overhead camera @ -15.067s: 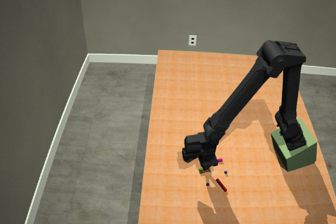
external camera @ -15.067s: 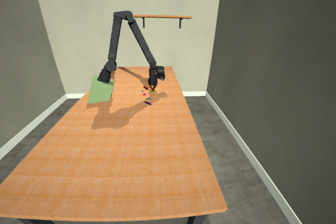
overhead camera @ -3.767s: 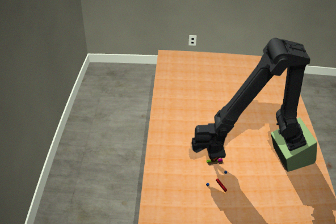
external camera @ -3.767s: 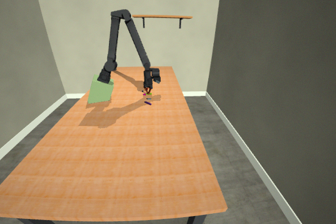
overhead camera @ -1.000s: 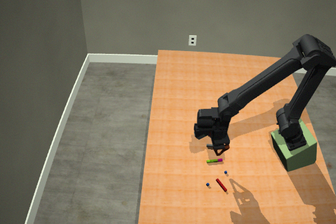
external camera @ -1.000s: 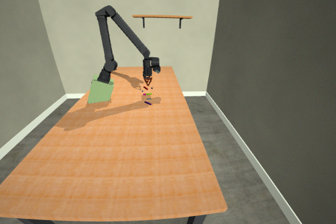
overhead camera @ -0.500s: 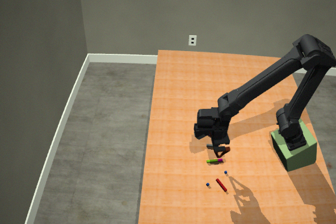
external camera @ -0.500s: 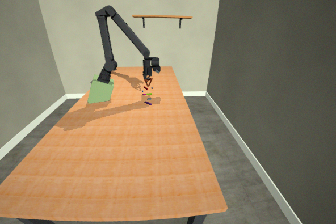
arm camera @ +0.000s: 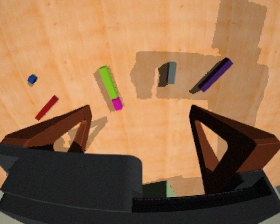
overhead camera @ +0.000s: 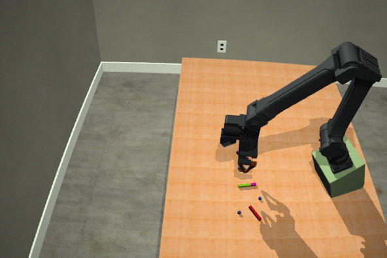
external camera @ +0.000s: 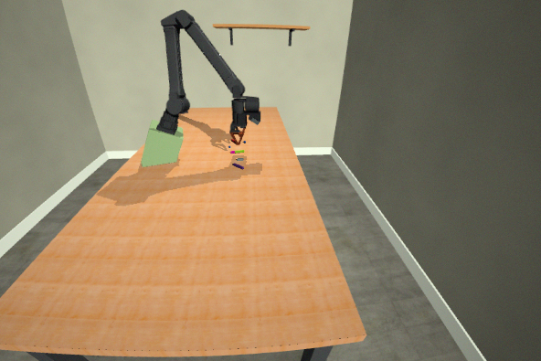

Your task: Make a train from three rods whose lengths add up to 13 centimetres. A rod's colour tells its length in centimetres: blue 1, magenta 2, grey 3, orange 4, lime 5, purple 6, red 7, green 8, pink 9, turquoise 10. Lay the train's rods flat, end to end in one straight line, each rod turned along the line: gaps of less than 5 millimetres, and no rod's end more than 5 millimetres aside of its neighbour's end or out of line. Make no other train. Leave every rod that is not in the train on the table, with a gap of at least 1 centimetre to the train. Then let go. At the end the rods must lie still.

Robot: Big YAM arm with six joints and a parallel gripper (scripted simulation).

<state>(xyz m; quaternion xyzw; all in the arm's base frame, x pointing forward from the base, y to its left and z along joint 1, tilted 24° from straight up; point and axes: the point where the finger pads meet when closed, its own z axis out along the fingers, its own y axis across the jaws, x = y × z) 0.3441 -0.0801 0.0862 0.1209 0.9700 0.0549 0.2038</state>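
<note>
Right now my hand is 11 cm to the left of the purple rod, 9 cm above it and 2 cm past it. Also, from my hand: lime rod 9 cm below, 5 cm to the left; then magenta rod 9 cm below, 5 cm to the left, 4 cm behind; then grey rod 9 cm below, 4 cm to the right.
</note>
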